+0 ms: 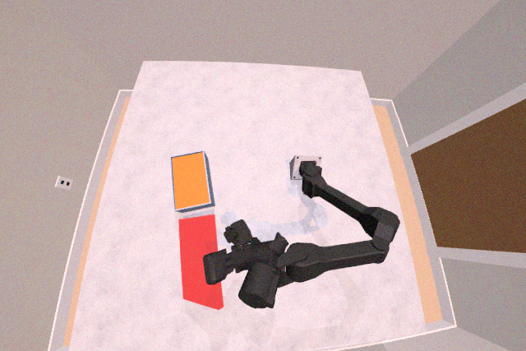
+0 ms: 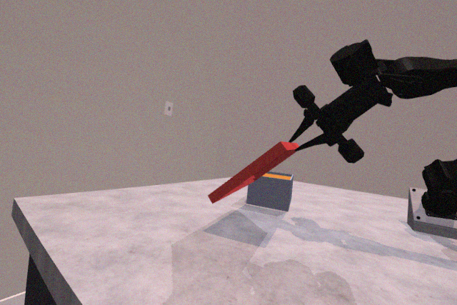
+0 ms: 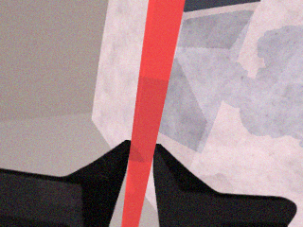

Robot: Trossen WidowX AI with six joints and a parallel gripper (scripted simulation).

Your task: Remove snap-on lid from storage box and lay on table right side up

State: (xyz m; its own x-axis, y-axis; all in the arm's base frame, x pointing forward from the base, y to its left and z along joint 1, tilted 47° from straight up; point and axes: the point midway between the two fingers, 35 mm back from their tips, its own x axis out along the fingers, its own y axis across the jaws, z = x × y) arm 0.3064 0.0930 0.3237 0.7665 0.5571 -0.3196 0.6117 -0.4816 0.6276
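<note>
My gripper tip is now 6 cm short of the lid and 5 cm above it. Round my gripper tip: storage box 12 cm ahead, 26 cm to the right, 14 cm below.
</note>
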